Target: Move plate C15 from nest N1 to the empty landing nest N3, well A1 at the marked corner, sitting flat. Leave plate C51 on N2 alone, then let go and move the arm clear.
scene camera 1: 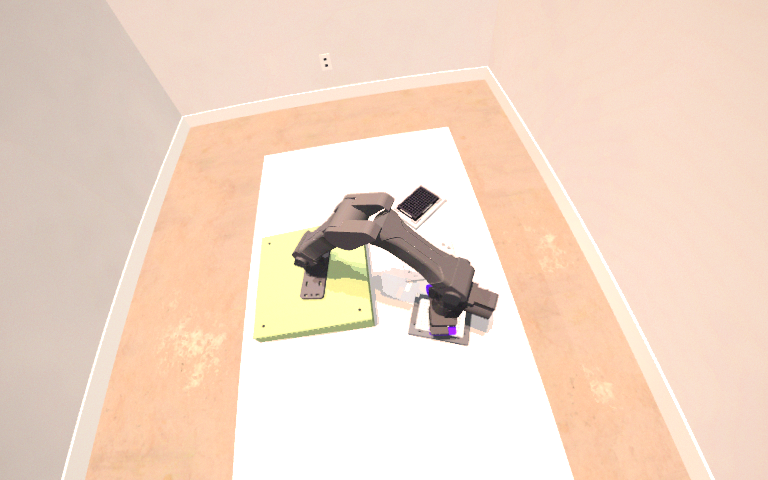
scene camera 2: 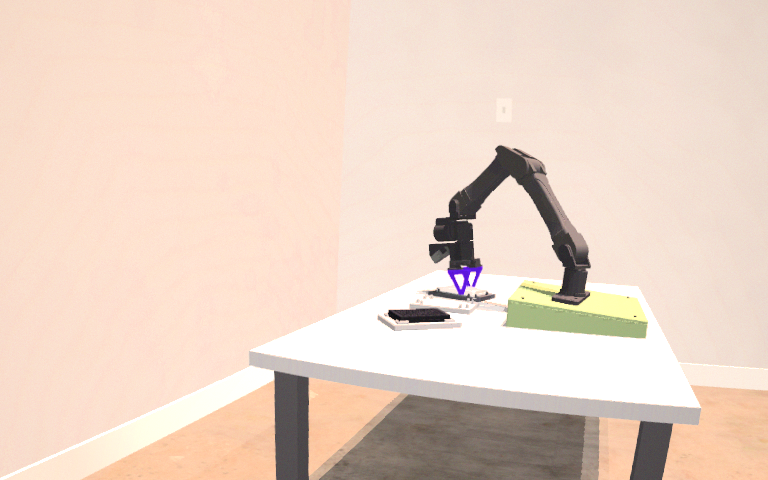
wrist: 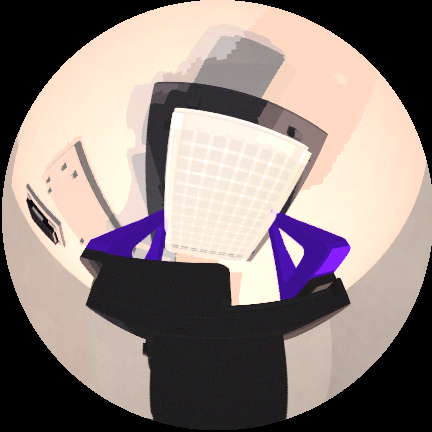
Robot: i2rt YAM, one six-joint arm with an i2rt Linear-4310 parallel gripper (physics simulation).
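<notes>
A white plate, C15 by its place (scene camera 1: pixel 420 314) (wrist: pixel 220 185), sits in the dark frame-like nest N1 (scene camera 1: pixel 421 336) (scene camera 2: pixel 487 296) (wrist: pixel 156 140). My gripper (scene camera 1: pixel 440 311) (scene camera 2: pixel 465 289) (wrist: pixel 217 214) points down over it. Its purple fingers stand wide and meet the plate's two side edges in the wrist view. The white landing nest N3 (scene camera 2: pixel 436 307) (wrist: pixel 70 190) bears no plate and lies beside N1, partly hidden by the arm in scene camera 1. The black plate C51 (scene camera 1: pixel 417 203) (scene camera 2: pixel 419 314) (wrist: pixel 41 220) lies on the white nest N2 (scene camera 2: pixel 419 325). No labels are legible.
The arm stands on a yellow-green sloped base (scene camera 1: pixel 283 316) (scene camera 2: pixel 572 325). The nests lie in a row beside it on the white table (scene camera 1: pixel 396 407) (scene camera 2: pixel 509 362). N3 lies between N1 and N2. The arm reaches over the space between base and nests.
</notes>
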